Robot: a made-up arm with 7 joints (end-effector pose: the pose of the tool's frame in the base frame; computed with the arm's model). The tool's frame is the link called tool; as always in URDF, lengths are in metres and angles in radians.
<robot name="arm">
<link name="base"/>
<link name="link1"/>
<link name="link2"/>
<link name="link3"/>
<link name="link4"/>
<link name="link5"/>
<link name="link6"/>
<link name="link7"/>
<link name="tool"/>
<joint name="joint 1" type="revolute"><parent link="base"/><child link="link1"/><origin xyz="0.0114 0.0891 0.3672" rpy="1.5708 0 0"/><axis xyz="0 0 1"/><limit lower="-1.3" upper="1.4" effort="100" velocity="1.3"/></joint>
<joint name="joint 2" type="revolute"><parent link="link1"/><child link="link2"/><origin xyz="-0.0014 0.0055 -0.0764" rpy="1.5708 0 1.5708"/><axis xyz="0 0 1"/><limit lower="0.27" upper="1.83" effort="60" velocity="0.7"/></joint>
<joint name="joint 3" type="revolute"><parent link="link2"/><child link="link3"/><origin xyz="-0.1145 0.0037 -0.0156" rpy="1.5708 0 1.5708"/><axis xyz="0 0 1"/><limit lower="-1.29" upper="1.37" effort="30" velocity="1.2"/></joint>
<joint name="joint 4" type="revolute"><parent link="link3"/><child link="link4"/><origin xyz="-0.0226 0.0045 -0.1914" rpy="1.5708 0 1.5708"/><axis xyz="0 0 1"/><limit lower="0.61" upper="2.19" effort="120" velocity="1.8"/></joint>
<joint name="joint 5" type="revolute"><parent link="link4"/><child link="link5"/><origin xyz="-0.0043 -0.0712 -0.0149" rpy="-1.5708 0 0"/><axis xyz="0 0 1"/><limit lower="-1.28" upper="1.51" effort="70" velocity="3.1"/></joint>
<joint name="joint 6" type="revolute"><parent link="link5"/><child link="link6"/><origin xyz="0.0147 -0.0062 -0.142" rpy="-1.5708 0 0"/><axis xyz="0 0 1"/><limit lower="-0.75" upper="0.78" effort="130" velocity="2.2"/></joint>
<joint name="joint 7" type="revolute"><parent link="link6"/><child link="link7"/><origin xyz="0.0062 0.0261 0.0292" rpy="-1.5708 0 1.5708"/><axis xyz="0 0 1"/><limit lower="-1.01" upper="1.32" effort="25" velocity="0.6"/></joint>
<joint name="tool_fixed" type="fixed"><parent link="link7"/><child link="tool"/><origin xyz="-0.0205 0.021 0.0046" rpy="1.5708 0 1.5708"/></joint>
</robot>
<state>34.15 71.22 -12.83 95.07 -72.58 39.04 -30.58</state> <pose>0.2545 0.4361 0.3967 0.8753 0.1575 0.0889 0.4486</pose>
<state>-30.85 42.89 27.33 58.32 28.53 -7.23 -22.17</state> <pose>0.0290 0.5414 0.1117 0.6340 -0.6604 0.3997 0.0468</pose>
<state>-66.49 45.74 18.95 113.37 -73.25 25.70 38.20</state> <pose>0.0019 0.3701 0.1941 0.1919 0.0580 0.9282 0.3136</pose>
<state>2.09 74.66 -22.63 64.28 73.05 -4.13 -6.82</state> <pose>0.2083 0.5437 0.2420 0.5258 -0.6430 0.5015 -0.2420</pose>
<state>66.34 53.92 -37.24 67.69 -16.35 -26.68 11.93</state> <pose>0.3501 0.4102 0.4067 0.7635 0.1691 0.5912 -0.1976</pose>
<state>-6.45 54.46 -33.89 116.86 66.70 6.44 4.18</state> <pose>0.1689 0.2945 0.1752 0.0549 -0.4638 0.6539 -0.5953</pose>
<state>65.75 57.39 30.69 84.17 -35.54 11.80 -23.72</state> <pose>0.1303 0.5138 0.4997 0.9395 -0.2654 -0.1872 0.1087</pose>
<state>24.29 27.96 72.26 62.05 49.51 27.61 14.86</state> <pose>0.1098 0.5309 0.1253 0.4241 -0.6541 -0.1097 -0.6166</pose>
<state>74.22 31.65 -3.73 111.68 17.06 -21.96 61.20</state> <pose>0.2152 0.3311 0.5039 0.6599 0.5320 0.3319 -0.4139</pose>
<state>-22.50 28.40 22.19 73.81 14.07 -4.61 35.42</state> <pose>0.0587 0.4494 0.0794 0.3473 -0.5166 0.6891 -0.3710</pose>
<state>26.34 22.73 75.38 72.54 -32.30 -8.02 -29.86</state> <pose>0.1375 0.5127 0.1541 0.8146 -0.5538 -0.0873 0.1483</pose>
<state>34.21 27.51 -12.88 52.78 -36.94 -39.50 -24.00</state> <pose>0.3743 0.3390 0.1427 0.8148 -0.0213 0.4751 -0.3316</pose>
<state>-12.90 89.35 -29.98 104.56 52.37 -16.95 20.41</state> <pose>0.1875 0.4200 0.2681 0.2077 -0.2335 0.8354 -0.4521</pose>
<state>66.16 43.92 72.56 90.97 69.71 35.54 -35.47</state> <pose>0.0626 0.5412 0.3631 0.4140 -0.4167 -0.3866 -0.7110</pose>
